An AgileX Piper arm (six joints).
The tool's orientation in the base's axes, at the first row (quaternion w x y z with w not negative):
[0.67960 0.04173 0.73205 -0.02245]
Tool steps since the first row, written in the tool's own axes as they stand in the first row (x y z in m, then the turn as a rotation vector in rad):
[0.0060 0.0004 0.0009 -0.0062 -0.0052 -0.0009]
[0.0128 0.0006 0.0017 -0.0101 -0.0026 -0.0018]
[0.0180 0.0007 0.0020 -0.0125 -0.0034 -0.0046]
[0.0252 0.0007 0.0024 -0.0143 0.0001 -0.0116]
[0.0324 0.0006 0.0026 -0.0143 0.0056 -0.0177]
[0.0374 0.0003 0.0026 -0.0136 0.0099 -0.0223]
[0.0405 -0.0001 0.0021 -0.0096 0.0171 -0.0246]
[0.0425 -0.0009 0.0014 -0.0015 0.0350 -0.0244]
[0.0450 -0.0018 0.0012 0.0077 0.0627 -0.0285]
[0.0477 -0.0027 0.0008 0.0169 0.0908 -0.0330]
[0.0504 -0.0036 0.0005 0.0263 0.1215 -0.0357]
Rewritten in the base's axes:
[0.0005 0.0005 -0.0060 -0.0009 -0.0053 0.0061]
[0.0008 0.0008 -0.0129 -0.0013 -0.0027 0.0101]
[0.0007 0.0011 -0.0181 -0.0040 -0.0034 0.0127]
[0.0006 0.0013 -0.0253 -0.0105 0.0007 0.0151]
[0.0003 0.0014 -0.0325 -0.0160 0.0067 0.0157]
[-0.0001 0.0012 -0.0375 -0.0202 0.0114 0.0155]
[-0.0009 0.0010 -0.0405 -0.0222 0.0189 0.0118]
[-0.0018 0.0003 -0.0425 -0.0209 0.0370 0.0042]
[-0.0022 -0.0005 -0.0450 -0.0231 0.0652 -0.0040]
[-0.0029 -0.0013 -0.0477 -0.0257 0.0939 -0.0122]
[-0.0035 -0.0021 -0.0504 -0.0262 0.1250 -0.0206]

